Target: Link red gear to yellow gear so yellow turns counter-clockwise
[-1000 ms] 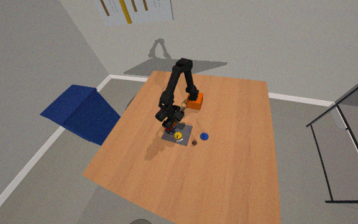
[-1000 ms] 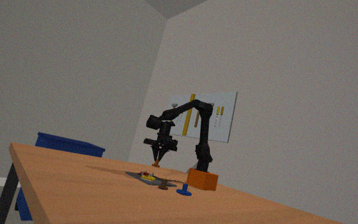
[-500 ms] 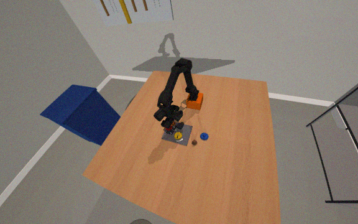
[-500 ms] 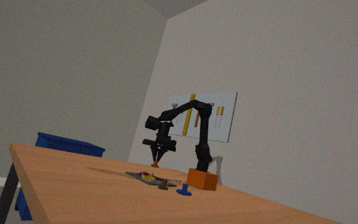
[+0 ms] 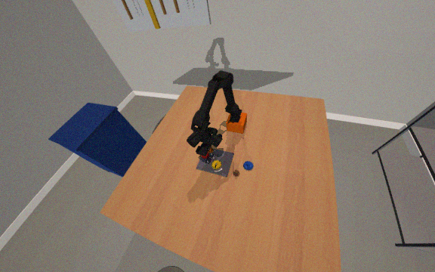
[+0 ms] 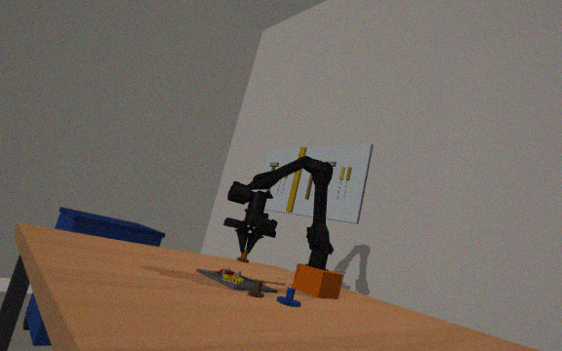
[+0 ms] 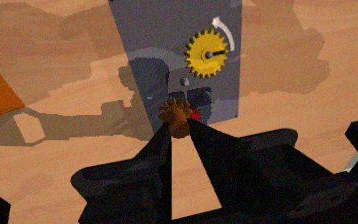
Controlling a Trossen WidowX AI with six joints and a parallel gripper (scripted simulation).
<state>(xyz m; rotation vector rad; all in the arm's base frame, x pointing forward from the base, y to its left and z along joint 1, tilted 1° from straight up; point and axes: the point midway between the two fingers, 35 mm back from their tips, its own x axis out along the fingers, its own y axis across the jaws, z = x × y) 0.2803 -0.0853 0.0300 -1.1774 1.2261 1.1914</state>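
Right now the red gear is 7 cm below my gripper tip, 4 cm to the right of it and 2 cm ahead of it. From my gripper tip the other things lie so: small orange gear (1 cm below); then yellow gear (7 cm below, 6 cm to the left, 6 cm ahead); then small dark brown gear (19 cm to the left, 8 cm ahead, 7 cm below).
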